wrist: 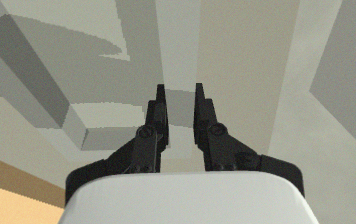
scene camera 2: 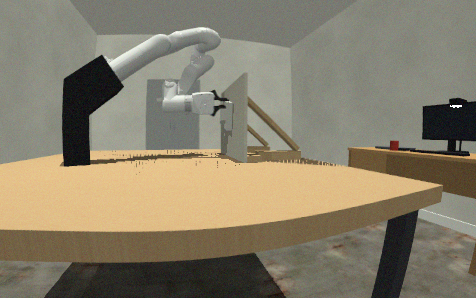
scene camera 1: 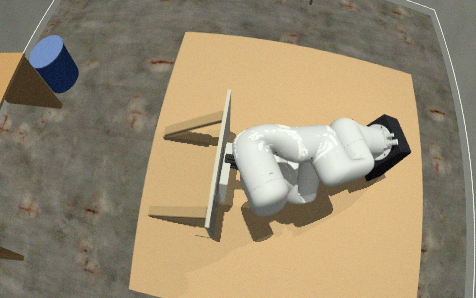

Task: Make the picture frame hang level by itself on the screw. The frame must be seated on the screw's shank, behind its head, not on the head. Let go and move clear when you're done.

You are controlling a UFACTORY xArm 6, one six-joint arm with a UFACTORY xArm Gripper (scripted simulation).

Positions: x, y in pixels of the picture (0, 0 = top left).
Labels:
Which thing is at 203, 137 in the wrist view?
My gripper.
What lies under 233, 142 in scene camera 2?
A pale wall board.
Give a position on a pale wall board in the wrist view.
242, 59

